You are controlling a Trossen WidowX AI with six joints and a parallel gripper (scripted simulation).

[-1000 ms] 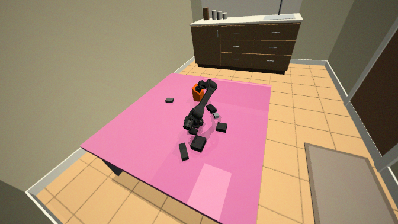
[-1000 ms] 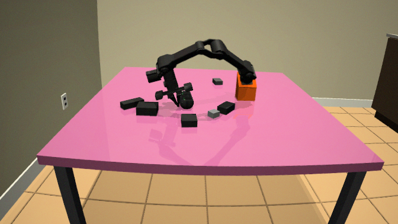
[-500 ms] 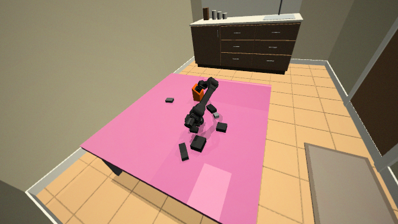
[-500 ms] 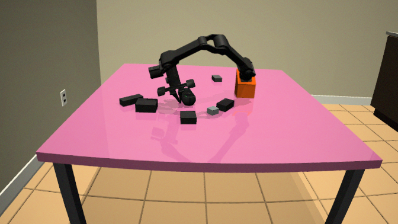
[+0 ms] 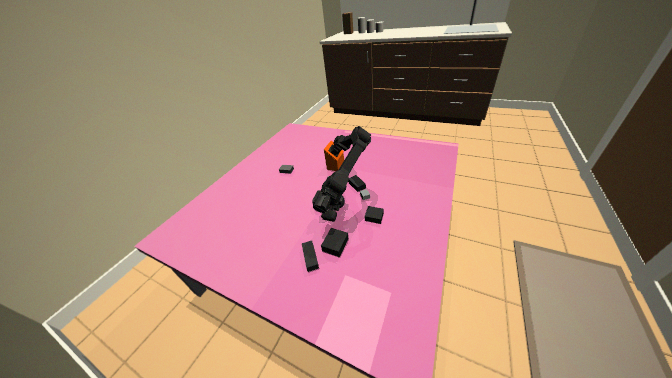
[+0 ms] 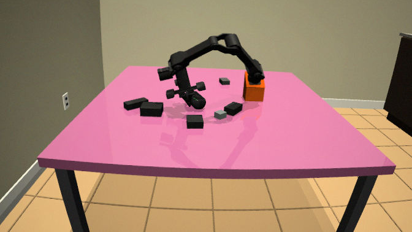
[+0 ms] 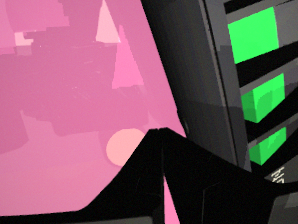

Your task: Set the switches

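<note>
Now: gripper tip 130 mm past the small grey cube and 100 mm to the right of it. Round my gripper tip: long dark bar: 260 mm ahead, 30 mm to the right.
</note>
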